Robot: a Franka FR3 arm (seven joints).
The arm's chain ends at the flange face. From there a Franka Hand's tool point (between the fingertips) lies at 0.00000 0.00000 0.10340 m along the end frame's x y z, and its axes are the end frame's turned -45 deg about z.
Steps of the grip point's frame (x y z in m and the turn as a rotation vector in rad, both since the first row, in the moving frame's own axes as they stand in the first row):
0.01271 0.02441 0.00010 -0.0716 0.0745 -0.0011
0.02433 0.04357 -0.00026 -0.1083 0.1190 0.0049
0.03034 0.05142 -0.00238 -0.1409 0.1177 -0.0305
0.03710 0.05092 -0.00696 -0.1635 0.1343 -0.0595
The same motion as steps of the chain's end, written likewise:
0.01558 0.00849 0.00065 0.0021 0.1033 -0.0011
0.03146 0.01434 0.00108 0.0076 0.1607 0.0049
0.03899 0.01351 -0.00064 -0.0164 0.1829 -0.0305
0.04058 0.00830 -0.00465 -0.0206 0.2106 -0.0595

